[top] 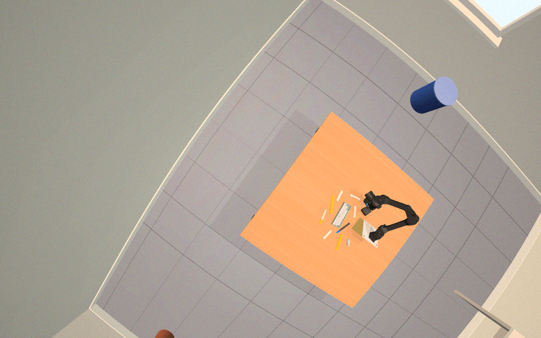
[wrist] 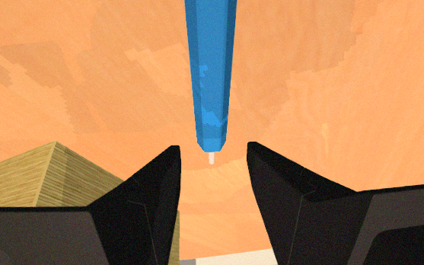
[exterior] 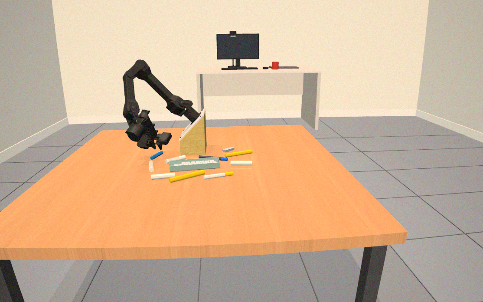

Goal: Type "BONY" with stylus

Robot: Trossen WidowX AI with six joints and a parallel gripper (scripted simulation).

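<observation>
My gripper tip is now 30 mm above the blue stylus and 20 mm past it. Round my gripper tip: blue-capped dark pen (300 mm to the left, 50 mm ahead, 30 mm below); then N key (160 mm to the left, 140 mm ahead, 20 mm below); then D key (160 mm ahead, 150 mm to the left, 20 mm below).
</observation>
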